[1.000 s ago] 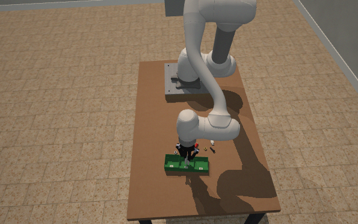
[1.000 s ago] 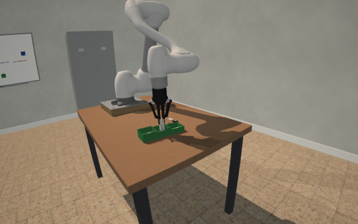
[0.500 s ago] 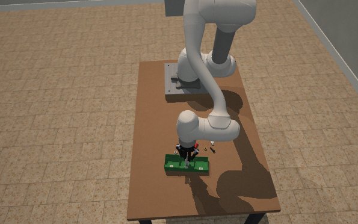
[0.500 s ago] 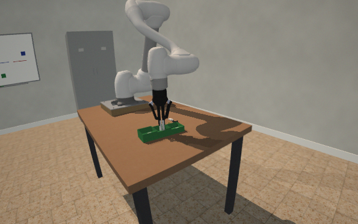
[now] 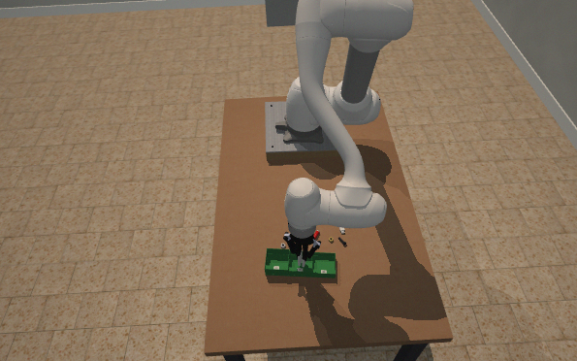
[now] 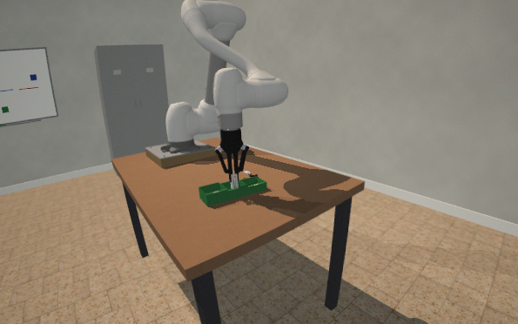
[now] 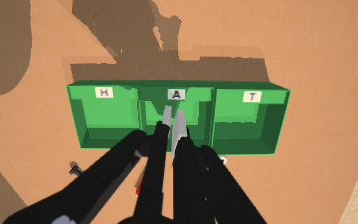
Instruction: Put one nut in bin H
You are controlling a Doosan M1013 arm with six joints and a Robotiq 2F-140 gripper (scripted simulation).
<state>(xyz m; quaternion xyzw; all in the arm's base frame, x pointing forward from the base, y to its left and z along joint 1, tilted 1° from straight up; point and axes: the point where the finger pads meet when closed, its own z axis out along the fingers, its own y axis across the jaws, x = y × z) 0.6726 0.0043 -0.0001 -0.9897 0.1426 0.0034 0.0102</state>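
My gripper is now 1 cm to the left of the green bin strip and 3 cm above it. The rest, counted from my hand: red cylinder 12 cm behind, 5 cm to the left, 5 cm below; silver nut 8 cm behind, 7 cm to the right, 5 cm below; black nut 11 cm behind, 2 cm to the right, 5 cm below.
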